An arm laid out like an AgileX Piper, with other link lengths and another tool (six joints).
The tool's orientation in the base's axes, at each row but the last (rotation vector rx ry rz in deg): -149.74, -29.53, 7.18; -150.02, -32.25, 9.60; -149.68, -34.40, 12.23; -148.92, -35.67, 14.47; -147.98, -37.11, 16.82; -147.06, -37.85, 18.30; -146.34, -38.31, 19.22; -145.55, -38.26, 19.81; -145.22, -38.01, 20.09
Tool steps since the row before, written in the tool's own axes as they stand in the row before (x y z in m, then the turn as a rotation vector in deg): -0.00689, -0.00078, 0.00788, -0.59, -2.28, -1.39; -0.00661, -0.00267, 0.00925, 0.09, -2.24, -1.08; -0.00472, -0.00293, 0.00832, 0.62, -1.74, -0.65; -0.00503, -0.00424, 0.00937, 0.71, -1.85, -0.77; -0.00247, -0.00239, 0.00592, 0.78, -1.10, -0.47; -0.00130, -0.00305, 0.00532, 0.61, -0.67, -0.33; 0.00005, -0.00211, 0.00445, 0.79, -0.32, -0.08; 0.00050, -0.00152, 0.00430, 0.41, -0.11, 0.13; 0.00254, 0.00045, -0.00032, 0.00, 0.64, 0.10
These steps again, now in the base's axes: -0.00802, 0.00142, -0.00662, -1.07, 1.04, 2.29; -0.00890, 0.00319, -0.00686, -0.50, 1.42, 1.98; -0.00735, 0.00350, -0.00581, 0.06, 1.42, 1.34; -0.00864, 0.00464, -0.00591, 0.13, 1.51, 1.49; -0.00490, 0.00291, -0.00379, 0.39, 1.07, 0.87; -0.00408, 0.00374, -0.00295, 0.37, 0.70, 0.55; -0.00233, 0.00335, -0.00276, 0.57, 0.62, 0.14; -0.00170, 0.00310, -0.00293, 0.26, 0.35, -0.10; 0.00245, 0.00084, -0.00027, 0.21, -0.45, -0.42
